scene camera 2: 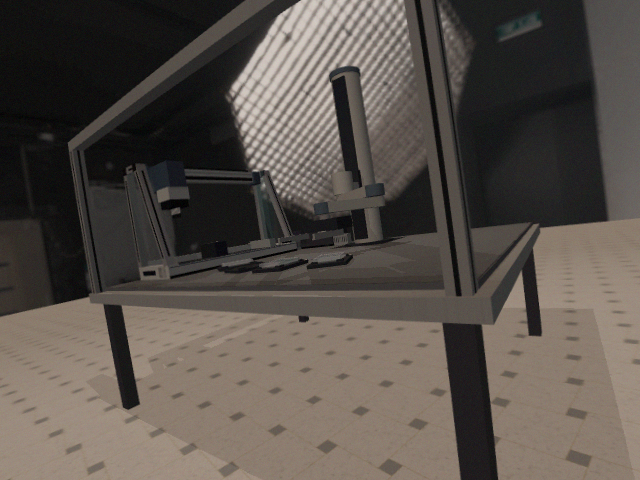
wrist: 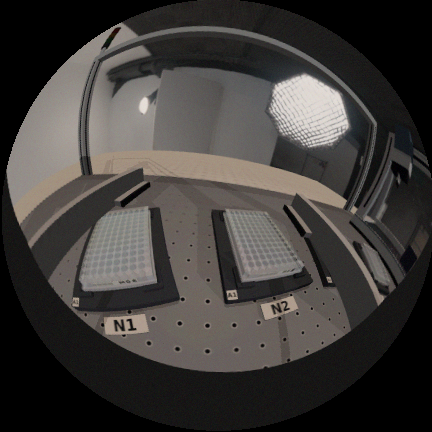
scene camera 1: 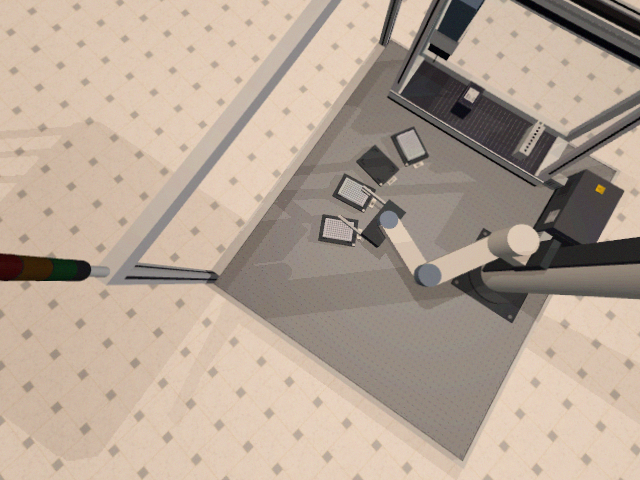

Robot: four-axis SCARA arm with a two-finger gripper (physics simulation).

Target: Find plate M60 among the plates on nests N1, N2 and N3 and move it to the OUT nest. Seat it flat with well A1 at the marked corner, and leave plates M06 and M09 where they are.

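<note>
My gripper is open and empty, raised in front of nests N1 and N2, its fingers spread wide. A clear 96-well plate lies flat on black nest N1; its front marking starts "M0", the last character unclear. Another well plate lies flat on nest N2; its marking is too small to read. A bare black nest stands beyond N2. A third plate sits on the farthest nest; both these nests' labels are unreadable.
A framed station with a dark deck stands beyond the nests, holding a dark block and a white rack. A dark box stands near the arm's base. Frame posts rise at the table edge.
</note>
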